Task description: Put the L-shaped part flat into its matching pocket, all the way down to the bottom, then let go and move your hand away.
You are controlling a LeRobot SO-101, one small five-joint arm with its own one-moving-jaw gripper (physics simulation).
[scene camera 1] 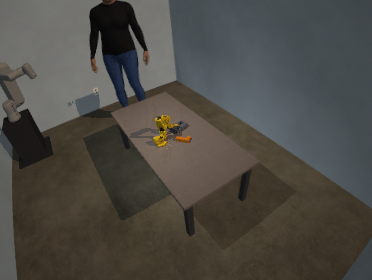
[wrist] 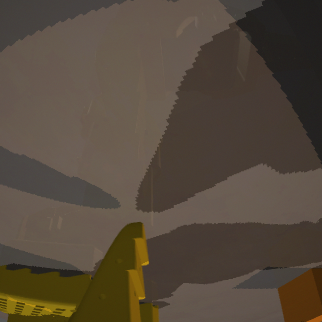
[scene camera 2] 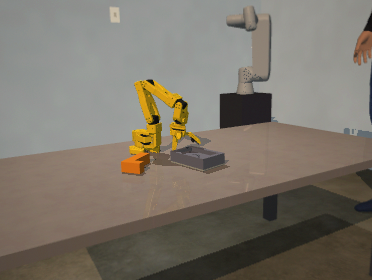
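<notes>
The orange L-shaped part [scene camera 1: 184, 139] [scene camera 2: 132, 166] [wrist: 301, 298] lies flat on the table, outside the grey block with the pocket [scene camera 1: 181, 128] [scene camera 2: 187, 161]. In the scene camera 2 view it is left of the block, with bare table between them. In the wrist view a corner of it shows at the lower right. My gripper [scene camera 2: 186, 145] is fully open and empty, pointing down beside the block's far side, away from the orange part. In the wrist view one notched jaw [wrist: 122, 280] shows; the moving jaw is out of the picture. The pocket's inside is mostly hidden.
The yellow arm's base [scene camera 1: 160, 141] [scene camera 2: 145, 141] stands on the table [scene camera 1: 200, 175] [scene camera 2: 90, 200], close to the orange part. A grey robot arm [scene camera 1: 14, 90] [scene camera 2: 261, 47] stands on a black pedestal [scene camera 1: 27, 140] [scene camera 2: 245, 110] away from the table. A person [scene camera 1: 117, 30] stands beyond the table's far end.
</notes>
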